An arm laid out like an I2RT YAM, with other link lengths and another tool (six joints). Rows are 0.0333 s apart.
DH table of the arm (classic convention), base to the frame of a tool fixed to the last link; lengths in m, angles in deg. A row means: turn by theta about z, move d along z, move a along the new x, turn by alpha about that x. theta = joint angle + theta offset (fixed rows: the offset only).
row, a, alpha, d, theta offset
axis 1, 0.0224, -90, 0.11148, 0
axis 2, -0.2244, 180, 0, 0
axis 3, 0.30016, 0, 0, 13.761
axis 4, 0.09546, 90, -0.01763, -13.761
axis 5, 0, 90, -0.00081, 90
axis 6, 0.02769, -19.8, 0.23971, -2
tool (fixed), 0, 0, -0.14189, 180
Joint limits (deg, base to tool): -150..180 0..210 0..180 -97..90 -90..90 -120..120
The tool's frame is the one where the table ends.
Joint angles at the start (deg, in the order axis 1, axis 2, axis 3, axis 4, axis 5, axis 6):
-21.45 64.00 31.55 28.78 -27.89 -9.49
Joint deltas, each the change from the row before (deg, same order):
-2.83 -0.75 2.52 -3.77 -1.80 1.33
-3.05 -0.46 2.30 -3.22 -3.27 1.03
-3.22 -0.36 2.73 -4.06 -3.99 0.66
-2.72 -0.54 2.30 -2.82 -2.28 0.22
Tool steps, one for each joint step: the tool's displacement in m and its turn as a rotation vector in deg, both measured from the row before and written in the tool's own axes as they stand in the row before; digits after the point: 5 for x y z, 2 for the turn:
-0.02003 0.00699 -0.00828 0.53 -0.30 1.96
-0.01766 0.00587 -0.00908 0.23 0.75 1.29
-0.01680 0.00637 -0.01047 0.50 1.31 1.07
-0.01448 0.00798 -0.01314 -0.12 -0.28 0.54

